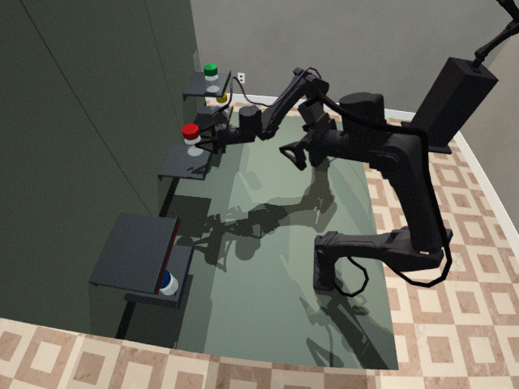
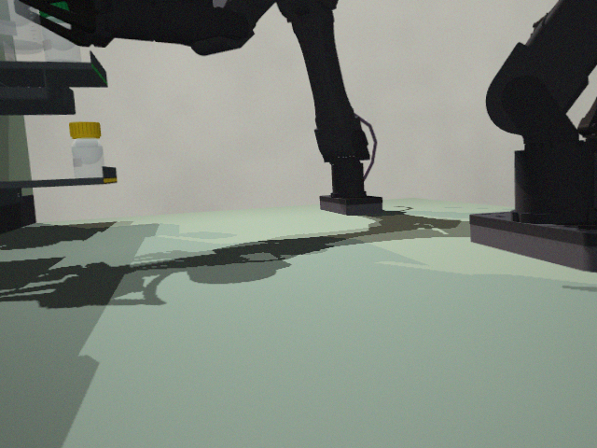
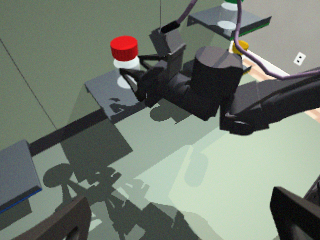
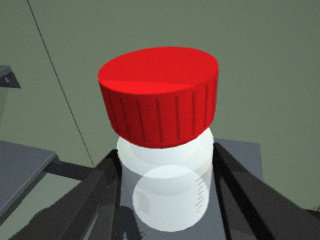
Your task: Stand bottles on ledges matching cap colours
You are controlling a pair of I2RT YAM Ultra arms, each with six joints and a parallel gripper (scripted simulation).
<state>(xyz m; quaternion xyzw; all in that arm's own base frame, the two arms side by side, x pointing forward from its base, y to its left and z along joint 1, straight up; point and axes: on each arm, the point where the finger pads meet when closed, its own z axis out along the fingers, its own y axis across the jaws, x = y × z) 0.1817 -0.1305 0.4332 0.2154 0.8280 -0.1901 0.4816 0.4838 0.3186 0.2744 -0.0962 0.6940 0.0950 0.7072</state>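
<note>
The green-capped bottle is 340 mm to the right of my right hand, 40 mm above it and 20 mm ahead of it. From my right hand the other things lie so: blue-capped bottle: 440 mm to the left, 150 mm below, 20 mm ahead; red-capped bottle: 10 mm below, 10 mm ahead; yellow-capped bottle: 440 mm to the right, 150 mm below, 10 mm ahead.
My left hand is 320 mm short of the red-capped bottle, 170 mm above it and 140 mm to the left of it. From my left hand the other things lie so: blue-capped bottle (330 mm ahead, 310 mm below, 300 mm to the left); green-capped bottle (480 mm to the right, 330 mm ahead, 120 mm below); yellow-capped bottle (580 mm to the right, 320 mm ahead, 310 mm below).
</note>
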